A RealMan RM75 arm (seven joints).
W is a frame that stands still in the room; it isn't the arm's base.
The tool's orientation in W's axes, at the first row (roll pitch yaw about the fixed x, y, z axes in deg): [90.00 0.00 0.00]
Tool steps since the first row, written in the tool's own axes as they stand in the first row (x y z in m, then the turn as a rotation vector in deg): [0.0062 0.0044 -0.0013 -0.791 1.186 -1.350]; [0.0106 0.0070 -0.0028 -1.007 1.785 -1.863]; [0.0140 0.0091 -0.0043 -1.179 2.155 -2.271]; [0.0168 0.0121 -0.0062 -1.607 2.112 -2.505]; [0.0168 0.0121 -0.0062 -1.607 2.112 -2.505]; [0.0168 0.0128 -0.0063 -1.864 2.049 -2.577]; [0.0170 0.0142 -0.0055 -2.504 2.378 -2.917]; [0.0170 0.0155 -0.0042 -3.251 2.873 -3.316]
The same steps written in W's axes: [0.0062 0.0013 0.0044 -0.791 1.350 1.186]; [0.0106 0.0028 0.0070 -1.007 1.863 1.785]; [0.0140 0.0043 0.0091 -1.179 2.271 2.155]; [0.0168 0.0062 0.0121 -1.607 2.505 2.112]; [0.0168 0.0062 0.0121 -1.607 2.505 2.112]; [0.0168 0.0063 0.0128 -1.864 2.577 2.049]; [0.0170 0.0055 0.0142 -2.504 2.917 2.378]; [0.0170 0.0042 0.0155 -3.251 3.316 2.873]
